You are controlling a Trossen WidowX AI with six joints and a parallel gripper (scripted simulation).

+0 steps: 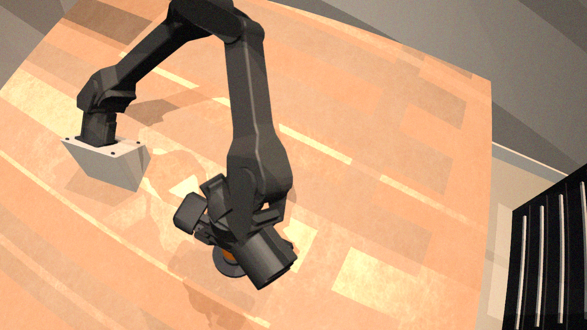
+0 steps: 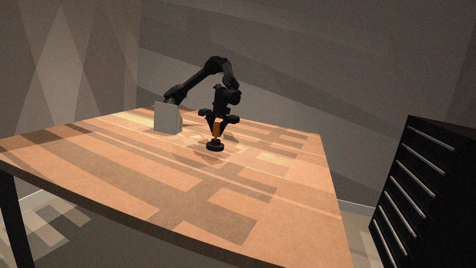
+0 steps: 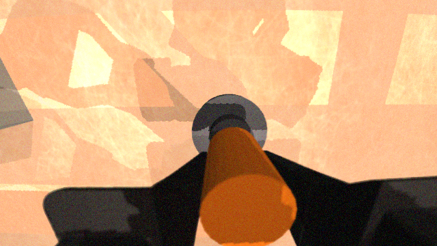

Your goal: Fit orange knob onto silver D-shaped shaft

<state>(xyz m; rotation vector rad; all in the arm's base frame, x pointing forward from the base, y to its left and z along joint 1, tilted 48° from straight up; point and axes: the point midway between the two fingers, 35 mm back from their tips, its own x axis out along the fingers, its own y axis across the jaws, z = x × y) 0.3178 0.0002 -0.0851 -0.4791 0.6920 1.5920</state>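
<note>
My gripper tip is 3 cm below the orange knob. Also, from my gripper tip: round pedestal (4 cm below).
</note>
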